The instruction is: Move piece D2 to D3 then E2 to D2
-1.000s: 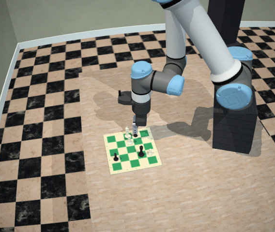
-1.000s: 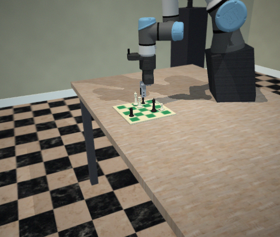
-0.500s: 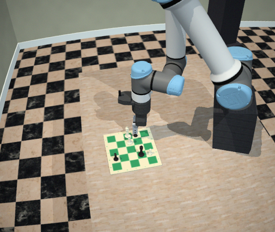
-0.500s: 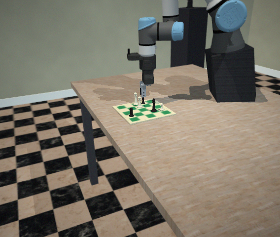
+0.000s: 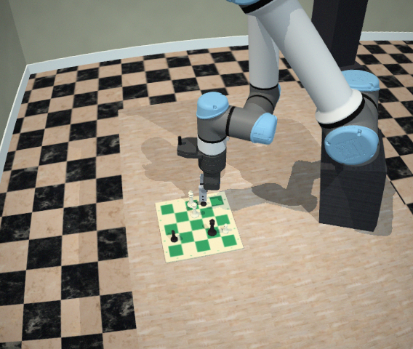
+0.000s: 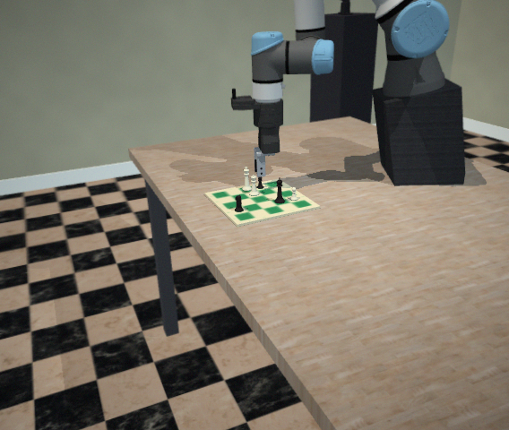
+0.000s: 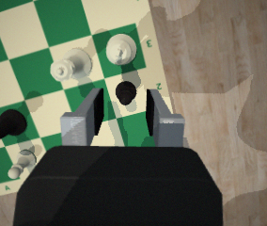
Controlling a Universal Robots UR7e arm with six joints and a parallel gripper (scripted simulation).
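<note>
The black pawn is 40 mm below my hand. The rest, counted from my hand: tall white piece (30 mm ahead, 10 mm to the right, 20 mm below); then green-and-cream board (50 mm ahead, 70 mm to the left, 60 mm below); then small white piece (20 mm behind, 120 mm to the left, 40 mm below).
</note>
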